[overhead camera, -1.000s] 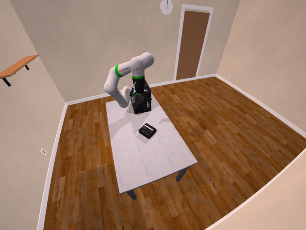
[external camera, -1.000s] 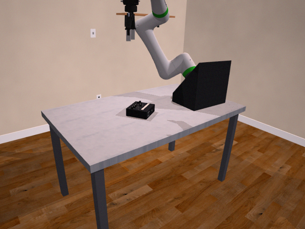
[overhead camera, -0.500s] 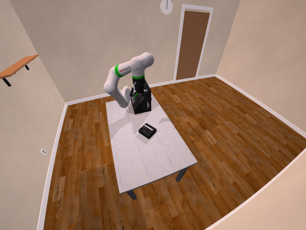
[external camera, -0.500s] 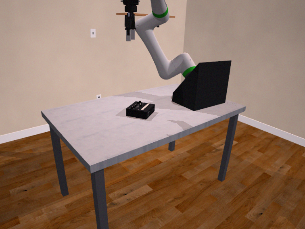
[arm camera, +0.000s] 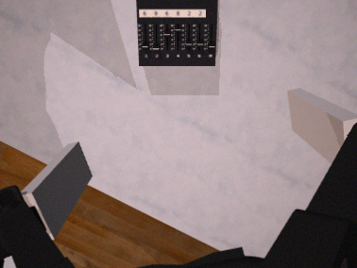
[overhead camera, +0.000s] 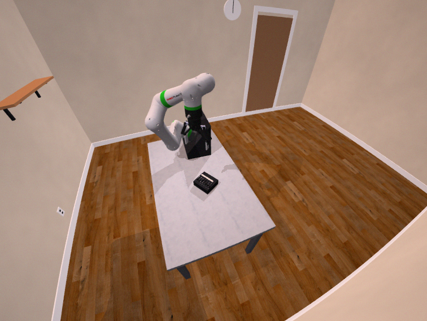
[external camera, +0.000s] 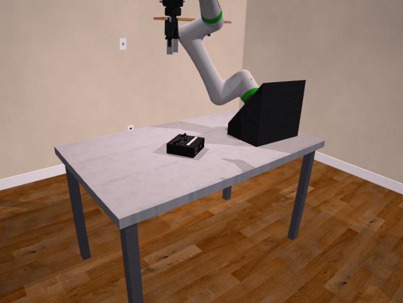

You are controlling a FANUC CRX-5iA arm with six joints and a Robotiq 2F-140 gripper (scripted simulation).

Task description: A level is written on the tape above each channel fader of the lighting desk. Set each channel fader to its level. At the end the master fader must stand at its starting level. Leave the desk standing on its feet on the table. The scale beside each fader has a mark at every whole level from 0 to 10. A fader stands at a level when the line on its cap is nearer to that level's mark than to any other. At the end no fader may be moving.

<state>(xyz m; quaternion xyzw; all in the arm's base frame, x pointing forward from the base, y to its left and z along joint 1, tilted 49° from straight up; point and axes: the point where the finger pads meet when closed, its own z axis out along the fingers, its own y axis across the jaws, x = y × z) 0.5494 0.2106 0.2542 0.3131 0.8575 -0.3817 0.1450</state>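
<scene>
Right now the channel 1 fader cap is 8 cm behind my hand and 43 cm below it. Also, from my hand: master fader cap 3 cm ahead, 7 cm to the left, 43 cm below.
</scene>
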